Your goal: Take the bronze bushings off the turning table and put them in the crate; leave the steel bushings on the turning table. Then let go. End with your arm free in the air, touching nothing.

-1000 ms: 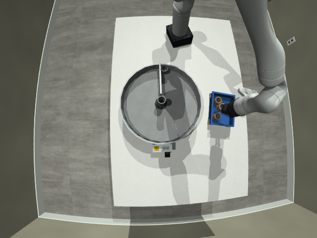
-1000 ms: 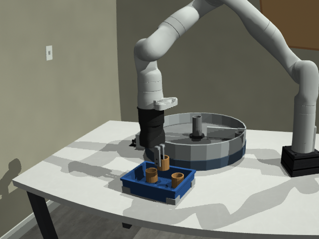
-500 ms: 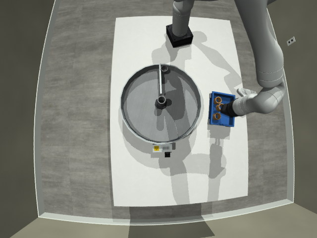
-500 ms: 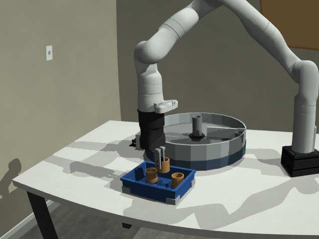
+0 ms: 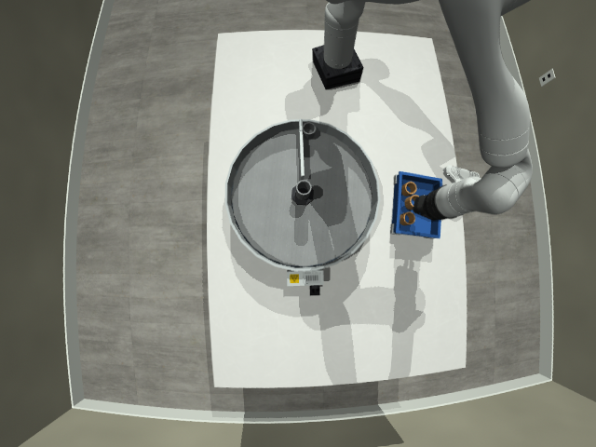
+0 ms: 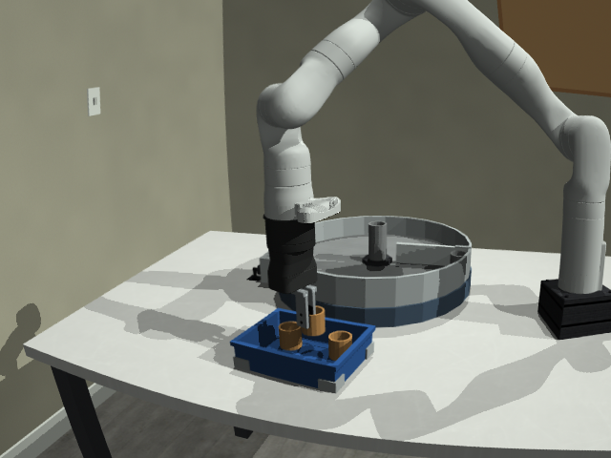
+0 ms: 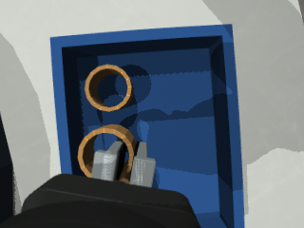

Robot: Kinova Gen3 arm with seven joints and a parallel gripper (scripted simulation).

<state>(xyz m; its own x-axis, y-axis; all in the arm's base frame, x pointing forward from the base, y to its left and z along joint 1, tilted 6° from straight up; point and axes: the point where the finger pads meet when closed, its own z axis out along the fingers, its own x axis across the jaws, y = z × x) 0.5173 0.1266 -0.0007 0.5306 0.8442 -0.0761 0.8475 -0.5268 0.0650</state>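
The blue crate lies 20 mm to the left of my hand and 50 mm below it. The rest, counted from my hand: round turning table (90 mm behind, 330 mm to the right, 30 mm below).
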